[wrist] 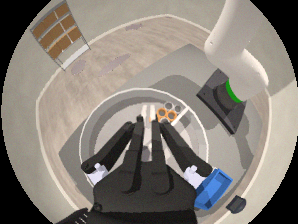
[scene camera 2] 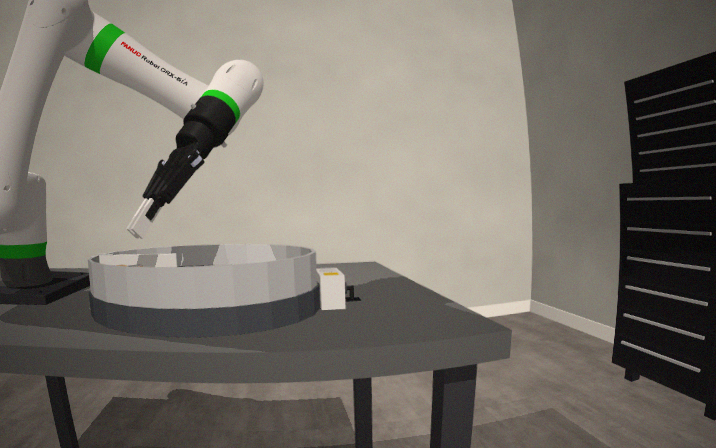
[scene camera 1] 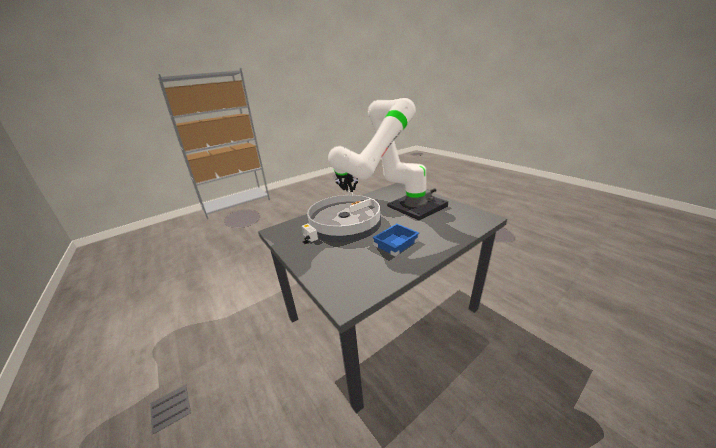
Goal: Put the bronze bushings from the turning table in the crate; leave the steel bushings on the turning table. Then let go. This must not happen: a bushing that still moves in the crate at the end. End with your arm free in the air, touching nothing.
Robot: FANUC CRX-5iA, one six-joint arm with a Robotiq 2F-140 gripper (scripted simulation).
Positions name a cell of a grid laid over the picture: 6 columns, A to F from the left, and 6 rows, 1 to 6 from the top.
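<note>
A blue crate (wrist: E5) is visible in the scene, and so is the gripper (scene camera 2: B4), which appears in the wrist view as well (wrist: C3).
</note>
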